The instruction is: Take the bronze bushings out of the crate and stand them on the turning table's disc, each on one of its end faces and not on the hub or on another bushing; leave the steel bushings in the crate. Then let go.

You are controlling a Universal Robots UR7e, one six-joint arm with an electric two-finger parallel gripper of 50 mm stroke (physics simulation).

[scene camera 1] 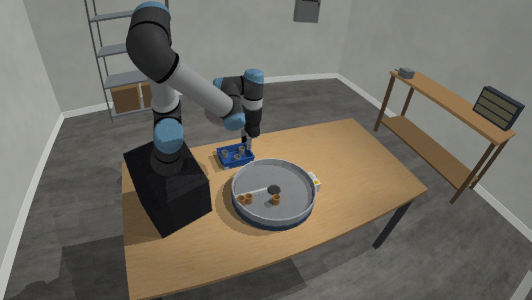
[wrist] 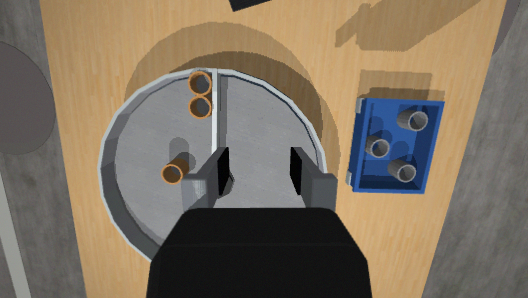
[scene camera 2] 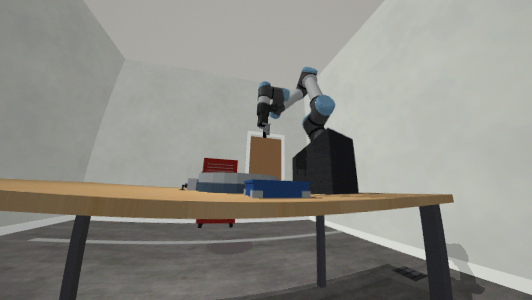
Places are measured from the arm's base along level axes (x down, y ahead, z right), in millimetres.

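Pixels of known places: gripper, fingertip midpoint: (scene camera 1: 246,145) (wrist: 259,161) (scene camera 2: 266,136); arm's base at its link origin: (scene camera 1: 166,160) (scene camera 2: 323,145).
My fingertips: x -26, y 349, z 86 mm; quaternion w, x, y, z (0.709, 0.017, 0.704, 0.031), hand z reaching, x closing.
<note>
For each thing: its middle in the pictures, then the offset to it from my fingertips. "spot": a spot on its surface instead.
- turning table's grey disc at the middle of its body: (wrist: 217,181) (scene camera 1: 274,190) dx +258, dy +117, dz +94 mm
- dark hub at the middle of its body: (wrist: 216,182) (scene camera 1: 274,189) dx +253, dy +117, dz +94 mm
- blue crate at the middle of its body: (wrist: 390,145) (scene camera 2: 274,188) (scene camera 1: 235,155) dx +285, dy +73, dz -262 mm
- thin light bar at a spot on its surface: (wrist: 215,115) (scene camera 1: 249,192) spot: dx +225, dy -16, dz +75 mm
- white box with a yellow button, surface spot: (scene camera 1: 315,182) spot: dx +252, dy +341, dz +153 mm
My gripper (scene camera 1: 247,143) (scene camera 2: 266,131) (wrist: 259,161) is open and empty, high above the table. Three bronze bushings stand upright on the turning table's grey disc (scene camera 1: 260,175) (wrist: 145,125). The first bushing (scene camera 1: 241,199) (wrist: 200,83) is by the rim; the second bushing (scene camera 1: 248,198) (wrist: 200,107) is right beside it. The third bushing (scene camera 1: 276,199) (wrist: 174,172) stands apart, near the dark hub (scene camera 1: 273,189), which my left finger partly hides in the wrist view. The blue crate (scene camera 1: 235,162) (scene camera 2: 277,189) (wrist: 356,150) holds three steel bushings (wrist: 416,120) (wrist: 379,147) (wrist: 404,171).
A thin light bar (scene camera 1: 252,191) (wrist: 215,115) runs over the disc from the rim toward the hub. A raised rim (scene camera 1: 314,197) (wrist: 102,160) surrounds the disc. A white box with a yellow button (scene camera 1: 315,182) is at the turning table's side. The black robot pedestal (scene camera 1: 170,200) (scene camera 2: 327,162) stands nearby.
</note>
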